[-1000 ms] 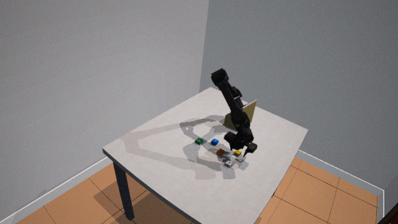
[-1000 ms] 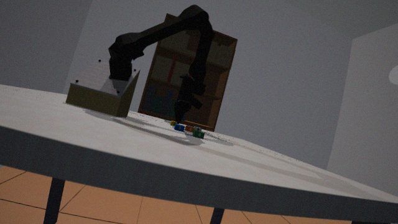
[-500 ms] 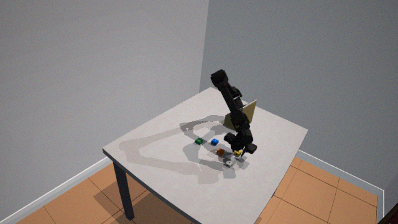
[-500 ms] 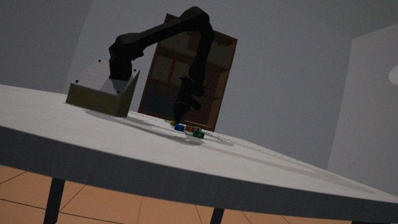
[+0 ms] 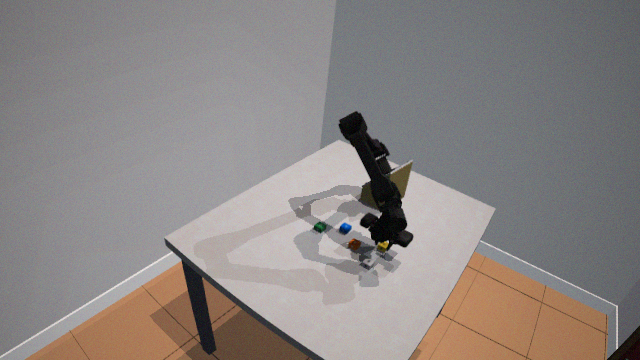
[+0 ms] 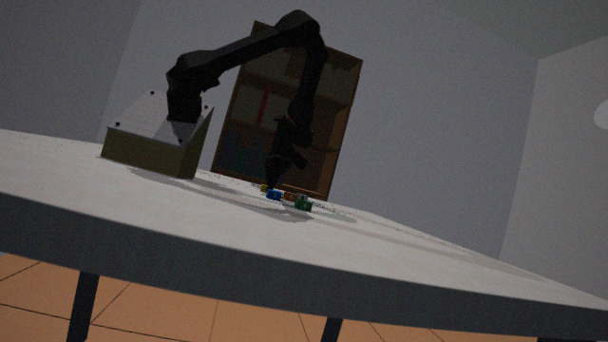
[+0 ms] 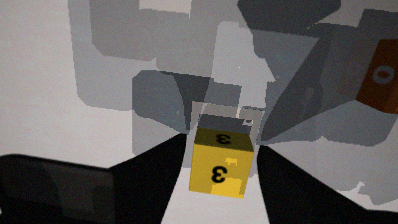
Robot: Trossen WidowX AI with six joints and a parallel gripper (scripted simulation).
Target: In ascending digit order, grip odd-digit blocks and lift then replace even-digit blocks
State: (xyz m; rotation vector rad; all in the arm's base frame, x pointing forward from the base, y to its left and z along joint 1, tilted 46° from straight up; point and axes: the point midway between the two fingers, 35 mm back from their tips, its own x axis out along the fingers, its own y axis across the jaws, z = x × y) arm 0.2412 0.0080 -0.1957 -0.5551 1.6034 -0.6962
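Now: the yellow block 10 mm behind my gripper tip. The rest, counted from my gripper tip: blue block 10 mm behind, 160 mm to the right; then white block 100 mm ahead; then orange block 50 mm ahead, 90 mm to the right.
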